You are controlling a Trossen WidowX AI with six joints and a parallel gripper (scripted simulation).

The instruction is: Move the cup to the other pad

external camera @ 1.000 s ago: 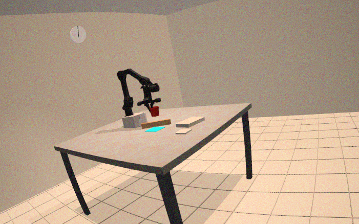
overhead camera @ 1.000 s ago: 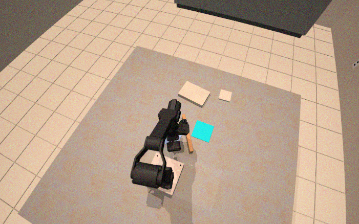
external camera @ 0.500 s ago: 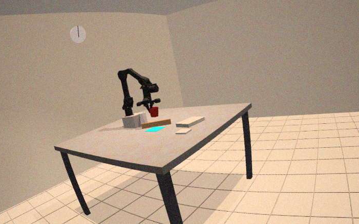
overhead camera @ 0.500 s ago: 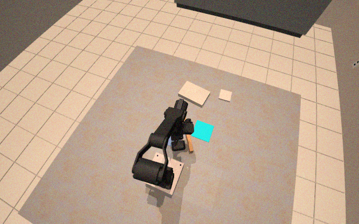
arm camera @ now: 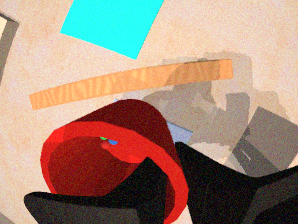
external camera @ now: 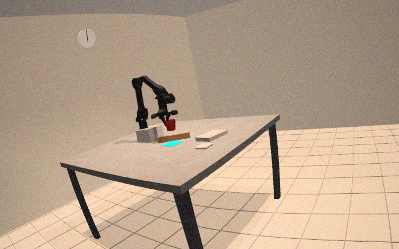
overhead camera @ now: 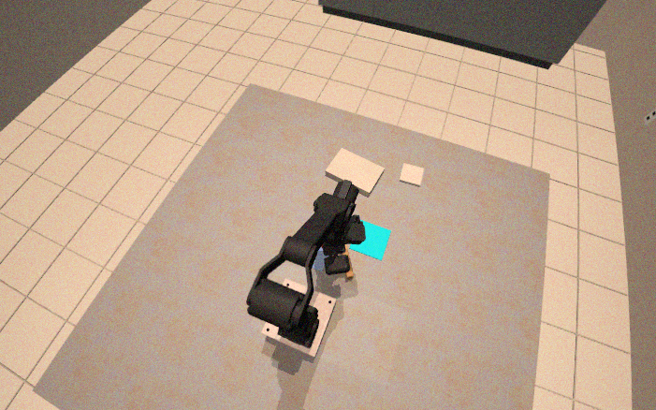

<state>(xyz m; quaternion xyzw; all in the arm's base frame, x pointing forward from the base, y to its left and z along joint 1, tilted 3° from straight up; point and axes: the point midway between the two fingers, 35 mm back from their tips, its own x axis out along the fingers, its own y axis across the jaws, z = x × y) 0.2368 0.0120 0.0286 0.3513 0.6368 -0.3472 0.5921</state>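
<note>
My gripper tip is now 11 cm short of the cyan pad, 9 cm to the left of it and 11 cm above it. From my gripper tip the other things lie so: pale blue pad 7 cm to the left, 11 cm below; then wooden bar 5 cm ahead, 1 cm to the right, 9 cm below; then red cup 3 cm ahead, 1 cm to the left.
</note>
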